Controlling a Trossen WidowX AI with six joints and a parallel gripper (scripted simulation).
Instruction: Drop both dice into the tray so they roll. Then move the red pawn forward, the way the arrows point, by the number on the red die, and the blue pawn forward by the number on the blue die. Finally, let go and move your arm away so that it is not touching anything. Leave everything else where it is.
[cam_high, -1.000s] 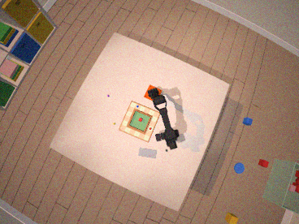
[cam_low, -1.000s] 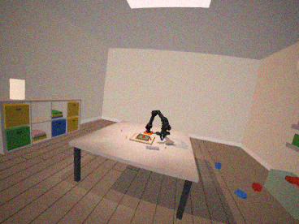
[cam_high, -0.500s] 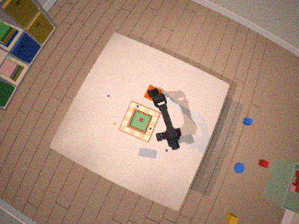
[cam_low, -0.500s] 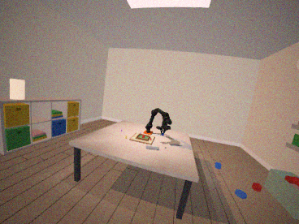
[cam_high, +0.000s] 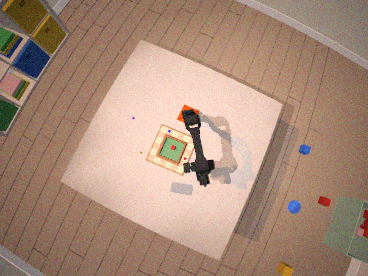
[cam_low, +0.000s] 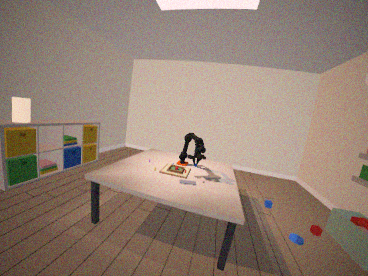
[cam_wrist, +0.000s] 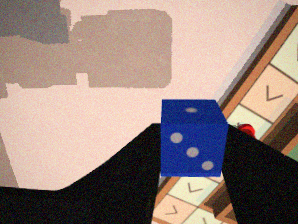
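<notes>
My gripper tip is 90 mm to the left of the red pawn and 90 mm above it. From my gripper tip the other things lie so: small dark bit (130 mm to the left, 120 mm below, 80 mm ahead); grey flat piece (190 mm ahead, 120 mm below); green tray (210 mm to the right, 120 mm below, 10 mm behind).
</notes>
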